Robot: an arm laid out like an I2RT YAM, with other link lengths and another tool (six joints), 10 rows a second.
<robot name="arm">
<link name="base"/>
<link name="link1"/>
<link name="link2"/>
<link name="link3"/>
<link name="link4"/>
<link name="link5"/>
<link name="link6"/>
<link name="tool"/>
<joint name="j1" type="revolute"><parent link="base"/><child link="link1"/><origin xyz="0.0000 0.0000 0.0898" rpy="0.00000 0.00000 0.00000"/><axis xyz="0 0 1"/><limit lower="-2.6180" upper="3.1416"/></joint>
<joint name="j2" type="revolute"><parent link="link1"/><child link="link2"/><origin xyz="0.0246 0.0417 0.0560" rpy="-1.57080 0.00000 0.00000"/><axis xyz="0 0 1"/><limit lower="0.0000" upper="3.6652"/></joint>
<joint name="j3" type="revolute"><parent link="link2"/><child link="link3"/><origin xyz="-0.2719 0.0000 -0.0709" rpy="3.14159 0.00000 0.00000"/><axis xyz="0 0 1"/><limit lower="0.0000" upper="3.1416"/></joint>
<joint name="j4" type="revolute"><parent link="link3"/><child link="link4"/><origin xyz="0.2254 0.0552 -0.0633" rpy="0.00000 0.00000 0.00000"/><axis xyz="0 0 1"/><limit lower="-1.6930" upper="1.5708"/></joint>
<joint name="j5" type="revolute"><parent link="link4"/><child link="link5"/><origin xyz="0.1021 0.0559 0.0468" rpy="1.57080 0.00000 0.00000"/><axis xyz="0 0 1"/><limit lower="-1.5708" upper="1.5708"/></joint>
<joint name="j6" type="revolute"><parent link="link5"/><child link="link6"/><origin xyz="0.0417 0.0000 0.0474" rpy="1.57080 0.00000 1.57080"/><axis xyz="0 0 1"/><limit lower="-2.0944" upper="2.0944"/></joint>
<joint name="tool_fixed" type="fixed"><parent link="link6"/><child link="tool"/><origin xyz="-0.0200 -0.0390 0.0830" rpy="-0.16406 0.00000 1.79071"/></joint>
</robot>
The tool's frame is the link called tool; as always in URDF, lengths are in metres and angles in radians.
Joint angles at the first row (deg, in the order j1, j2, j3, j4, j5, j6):
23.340 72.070 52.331 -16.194 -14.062 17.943
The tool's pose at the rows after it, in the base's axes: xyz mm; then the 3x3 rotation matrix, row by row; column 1 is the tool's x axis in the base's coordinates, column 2 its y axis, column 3 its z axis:
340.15, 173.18, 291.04; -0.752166, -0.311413, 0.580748; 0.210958, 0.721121, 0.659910; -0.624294, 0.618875, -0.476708
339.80, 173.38, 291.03; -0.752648, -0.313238, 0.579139; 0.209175, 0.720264, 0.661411; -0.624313, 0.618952, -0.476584
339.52, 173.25, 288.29; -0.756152, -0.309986, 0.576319; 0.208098, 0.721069, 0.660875; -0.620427, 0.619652, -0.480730
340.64, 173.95, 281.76; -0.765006, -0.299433, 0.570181; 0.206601, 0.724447, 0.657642; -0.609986, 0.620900, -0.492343
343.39, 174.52, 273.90; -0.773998, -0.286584, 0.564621; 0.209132, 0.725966, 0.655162; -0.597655, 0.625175, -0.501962
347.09, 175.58, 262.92; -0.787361, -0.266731, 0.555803; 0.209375, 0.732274, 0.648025; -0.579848, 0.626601, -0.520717
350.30, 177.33, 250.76; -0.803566, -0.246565, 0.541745; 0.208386, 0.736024, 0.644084; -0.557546, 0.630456, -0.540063
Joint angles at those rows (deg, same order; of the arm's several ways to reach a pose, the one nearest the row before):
23.304 72.058 52.143 -16.173 -14.063 17.830
23.307 72.026 52.120 -16.196 -14.178 17.751
23.292 72.113 51.779 -16.085 -14.232 17.774
23.368 72.810 51.375 -15.831 -14.150 17.965
23.296 73.897 50.825 -14.972 -14.239 18.329
23.318 75.532 50.455 -14.350 -14.063 18.699
23.382 77.340 50.056 -13.692 -14.171 19.148

